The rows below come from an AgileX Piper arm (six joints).
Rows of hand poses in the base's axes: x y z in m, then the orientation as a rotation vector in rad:
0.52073 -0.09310 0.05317 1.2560 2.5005 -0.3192
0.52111 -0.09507 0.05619 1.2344 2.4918 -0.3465
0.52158 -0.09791 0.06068 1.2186 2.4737 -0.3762
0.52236 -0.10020 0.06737 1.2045 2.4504 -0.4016
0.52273 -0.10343 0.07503 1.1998 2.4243 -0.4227
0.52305 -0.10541 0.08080 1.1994 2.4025 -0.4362
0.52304 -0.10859 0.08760 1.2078 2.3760 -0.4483
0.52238 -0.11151 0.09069 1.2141 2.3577 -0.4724
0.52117 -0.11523 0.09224 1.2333 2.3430 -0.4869
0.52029 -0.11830 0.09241 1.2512 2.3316 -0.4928
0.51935 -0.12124 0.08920 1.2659 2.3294 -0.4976
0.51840 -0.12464 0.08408 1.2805 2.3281 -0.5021
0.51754 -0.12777 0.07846 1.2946 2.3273 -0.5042
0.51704 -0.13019 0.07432 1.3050 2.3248 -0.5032
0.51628 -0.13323 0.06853 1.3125 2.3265 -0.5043
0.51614 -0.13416 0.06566 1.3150 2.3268 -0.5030
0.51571 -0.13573 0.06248 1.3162 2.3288 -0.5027
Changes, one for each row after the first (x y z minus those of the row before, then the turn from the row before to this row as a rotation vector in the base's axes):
0.00038 -0.00197 0.00302 -0.0255 -0.0019 0.0089
0.00047 -0.00284 0.00449 -0.0293 -0.0067 0.0028
0.00078 -0.00229 0.00669 -0.0287 -0.0119 0.0012
0.00037 -0.00323 0.00766 -0.0248 -0.0135 -0.0052
0.00032 -0.00198 0.00577 -0.0173 -0.0121 -0.0061
-0.00001 -0.00318 0.00680 -0.0159 -0.0144 -0.0129
-0.00066 -0.00292 0.00309 -0.0196 -0.0028 -0.0122
-0.00121 -0.00372 0.00155 -0.0083 -0.0012 -0.0187
-0.00088 -0.00307 0.00017 -0.0024 -0.0026 -0.0156
-0.00094 -0.00294 -0.00321 0.0014 0.0036 -0.0114
-0.00095 -0.00340 -0.00512 0.0020 0.0042 -0.0110
-0.00086 -0.00313 -0.00562 0.0034 0.0034 -0.0101
-0.00050 -0.00242 -0.00414 0.0030 -0.0002 -0.0074
-0.00076 -0.00304 -0.00579 0.0029 0.0035 -0.0049
-0.00014 -0.00093 -0.00287 0.0017 0.0002 -0.0014
-0.00043 -0.00157 -0.00318 0.0015 0.0017 -0.0003

